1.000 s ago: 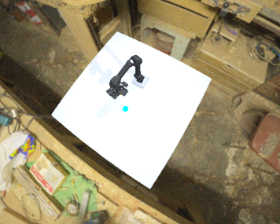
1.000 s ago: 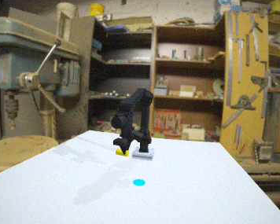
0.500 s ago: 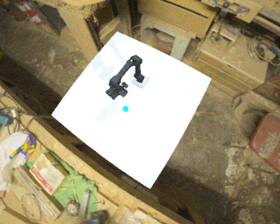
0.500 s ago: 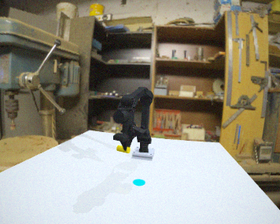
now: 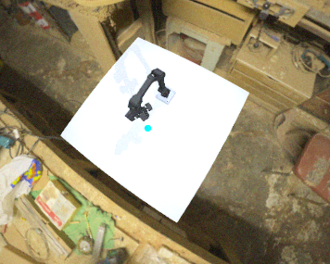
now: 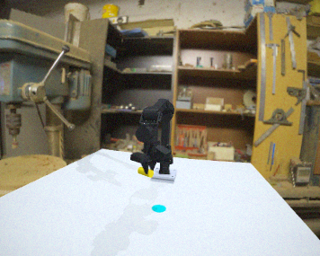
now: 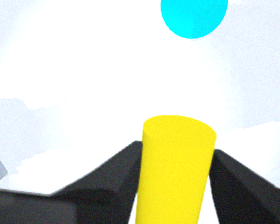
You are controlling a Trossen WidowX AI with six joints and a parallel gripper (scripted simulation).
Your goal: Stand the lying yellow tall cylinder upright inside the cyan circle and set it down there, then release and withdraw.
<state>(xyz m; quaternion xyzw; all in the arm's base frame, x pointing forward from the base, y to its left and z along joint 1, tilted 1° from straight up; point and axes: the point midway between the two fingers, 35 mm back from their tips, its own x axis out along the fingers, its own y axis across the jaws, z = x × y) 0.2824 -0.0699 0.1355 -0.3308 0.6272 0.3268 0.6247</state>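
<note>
Now: the cyan circle 5 cm ahead of my gripper tip, 5 cm to the left of it and 14 cm below it. Also, from my gripper tip: yellow tall cylinder 1 cm behind, 2 cm to the right.
</note>
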